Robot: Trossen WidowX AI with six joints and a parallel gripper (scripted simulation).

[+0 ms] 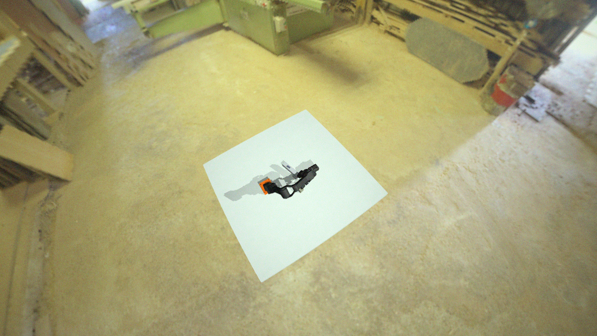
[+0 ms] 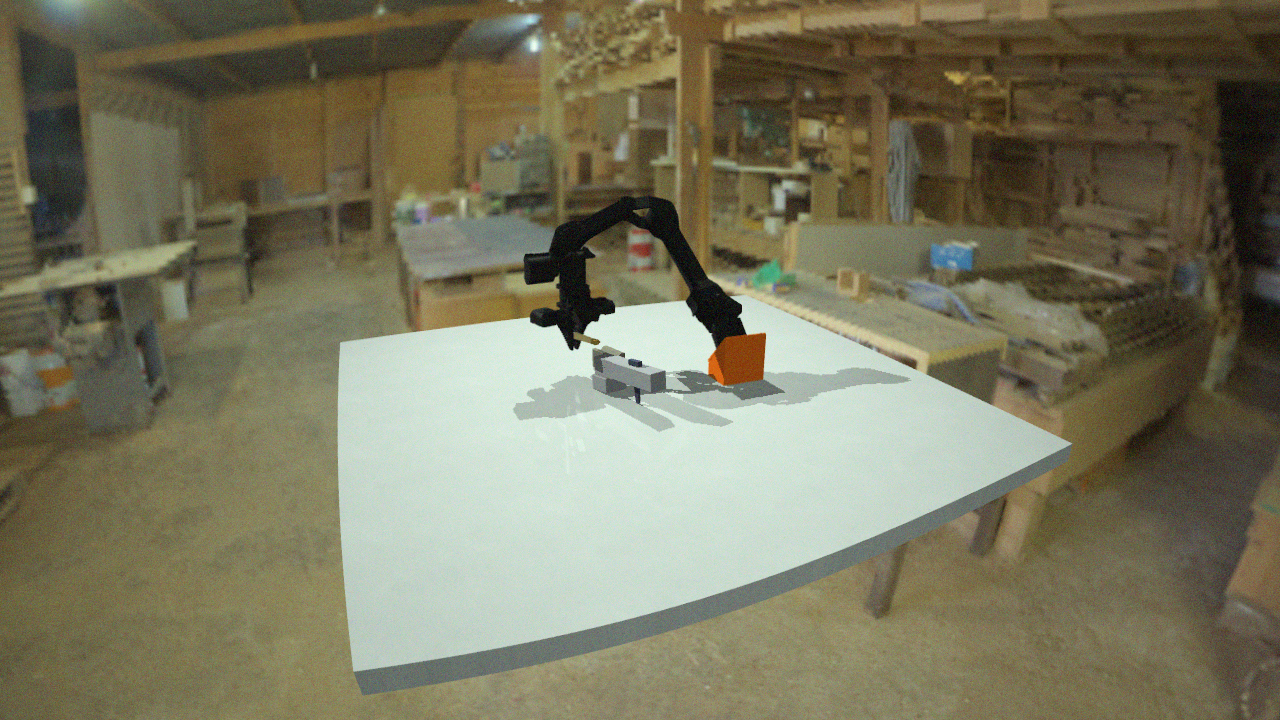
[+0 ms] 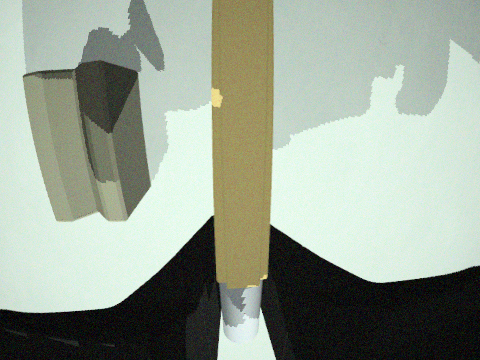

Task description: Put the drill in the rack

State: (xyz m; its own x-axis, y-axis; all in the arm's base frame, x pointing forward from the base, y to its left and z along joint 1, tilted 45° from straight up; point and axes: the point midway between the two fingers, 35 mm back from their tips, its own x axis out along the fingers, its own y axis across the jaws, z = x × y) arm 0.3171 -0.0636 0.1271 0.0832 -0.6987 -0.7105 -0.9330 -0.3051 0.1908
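Now: the drill 1 cm behind my gripper tip, 4 cm to the left of it and 4 cm above it. The rest, counted from my gripper tip: grey block 6 cm behind, 19 cm to the left; dark blue key 7 cm behind, 22 cm to the left, 1 cm above; tan stepped rack 8 cm behind, 1 cm to the left, 3 cm below.
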